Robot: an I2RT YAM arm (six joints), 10 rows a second.
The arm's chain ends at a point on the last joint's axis. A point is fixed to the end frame.
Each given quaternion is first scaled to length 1.
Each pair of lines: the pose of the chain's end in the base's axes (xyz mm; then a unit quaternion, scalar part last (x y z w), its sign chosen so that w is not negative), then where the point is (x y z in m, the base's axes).
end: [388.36 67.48 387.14 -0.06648 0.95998 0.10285 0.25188]
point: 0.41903 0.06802 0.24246
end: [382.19 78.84 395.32 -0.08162 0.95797 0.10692 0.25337]
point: 0.41376 0.08047 0.25084
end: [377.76 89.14 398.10 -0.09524 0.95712 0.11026 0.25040]
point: 0.40885 0.09155 0.25353
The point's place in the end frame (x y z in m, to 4 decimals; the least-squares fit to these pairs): 0.0454 -0.0287 0.1378
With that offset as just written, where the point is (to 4 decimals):
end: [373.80 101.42 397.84 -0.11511 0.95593 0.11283 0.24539]
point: 0.4040 0.1042 0.2531
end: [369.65 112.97 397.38 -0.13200 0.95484 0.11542 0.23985]
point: 0.3988 0.1162 0.2524
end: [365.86 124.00 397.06 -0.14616 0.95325 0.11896 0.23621]
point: 0.3943 0.1280 0.2520
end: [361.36 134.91 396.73 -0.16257 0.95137 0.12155 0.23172]
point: 0.3890 0.1393 0.2515
